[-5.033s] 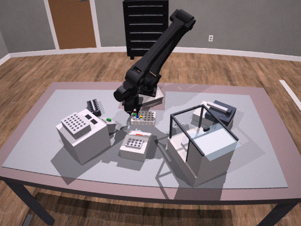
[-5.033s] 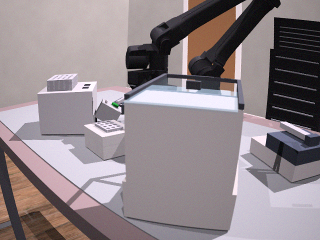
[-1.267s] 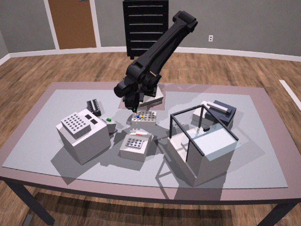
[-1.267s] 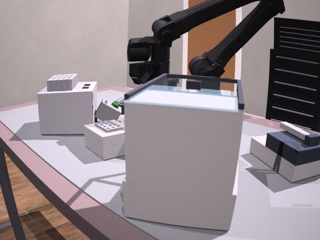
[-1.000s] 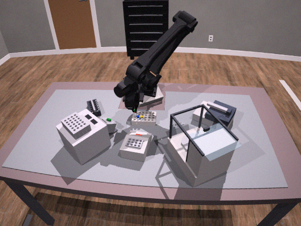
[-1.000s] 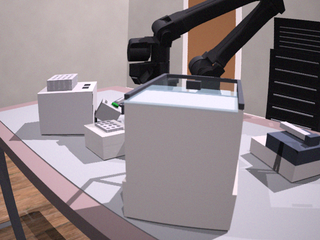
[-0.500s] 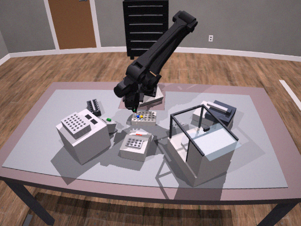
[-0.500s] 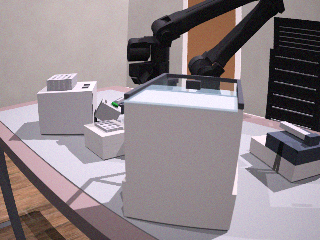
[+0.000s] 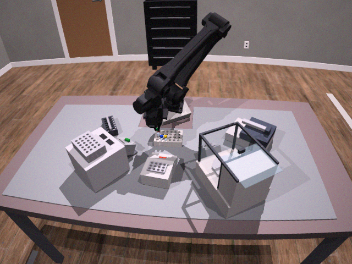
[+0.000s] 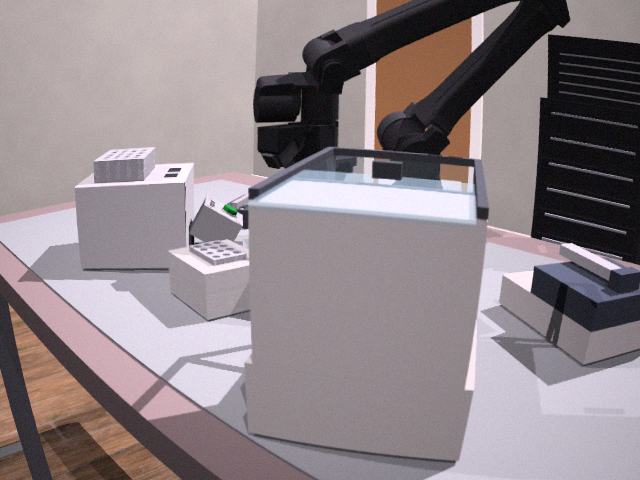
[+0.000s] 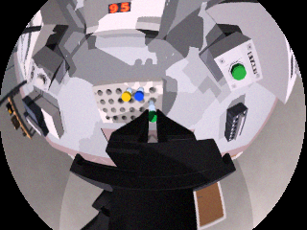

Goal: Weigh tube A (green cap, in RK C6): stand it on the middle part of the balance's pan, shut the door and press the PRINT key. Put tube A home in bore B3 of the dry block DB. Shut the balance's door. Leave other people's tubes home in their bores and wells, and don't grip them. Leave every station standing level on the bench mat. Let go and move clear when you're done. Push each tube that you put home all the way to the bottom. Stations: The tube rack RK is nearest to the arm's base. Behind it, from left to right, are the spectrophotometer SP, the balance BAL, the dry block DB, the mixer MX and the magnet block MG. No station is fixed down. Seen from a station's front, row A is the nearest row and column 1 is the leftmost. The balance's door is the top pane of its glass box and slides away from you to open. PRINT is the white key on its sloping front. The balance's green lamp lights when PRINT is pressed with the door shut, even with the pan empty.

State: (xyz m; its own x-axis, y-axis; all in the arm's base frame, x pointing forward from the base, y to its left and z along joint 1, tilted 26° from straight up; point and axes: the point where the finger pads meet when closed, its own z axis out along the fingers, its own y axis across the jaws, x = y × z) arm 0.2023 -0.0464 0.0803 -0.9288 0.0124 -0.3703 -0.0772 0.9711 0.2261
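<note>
The tube lies 50 mm below my hand and 20 mm behind it. Also, from my hand: dry block: 190 mm ahead, 50 mm to the left, 40 mm below; then black block: 270 mm to the right, 60 mm behind, 50 mm below; then tube rack RK: 60 mm below, 50 mm to the left, 10 mm behind.
</note>
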